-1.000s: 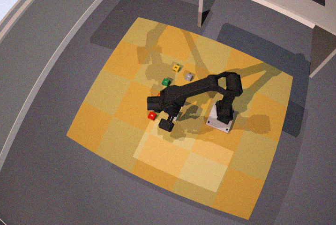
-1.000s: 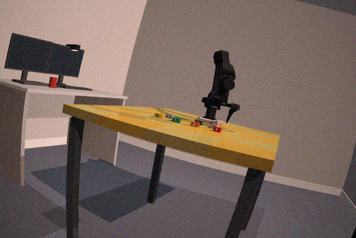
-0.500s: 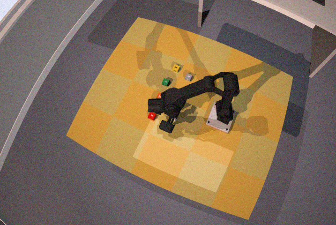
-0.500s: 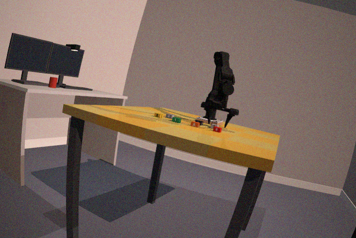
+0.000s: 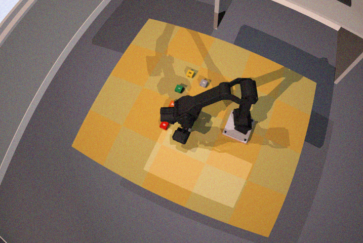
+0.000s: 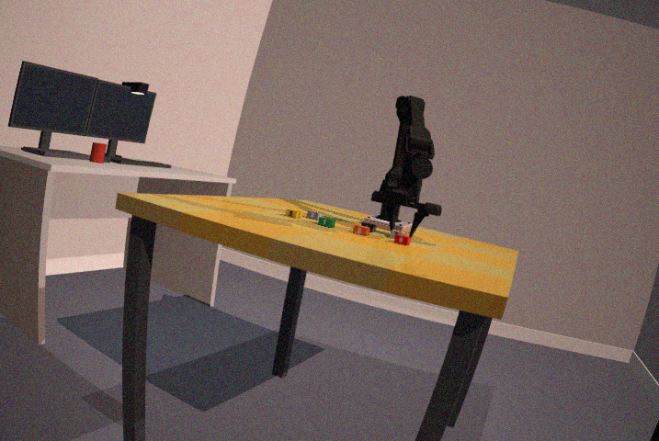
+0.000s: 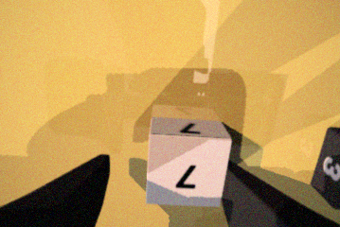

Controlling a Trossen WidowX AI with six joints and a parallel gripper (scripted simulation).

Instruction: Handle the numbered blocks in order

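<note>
Now: gripper tip 10 cm short of the red block and 4 cm to the right of it. Round my gripper tip: dark block 9 cm to the right, 1 cm ahead; white block 1 cm to the right; orange block 12 cm ahead, 6 cm to the right.
</note>
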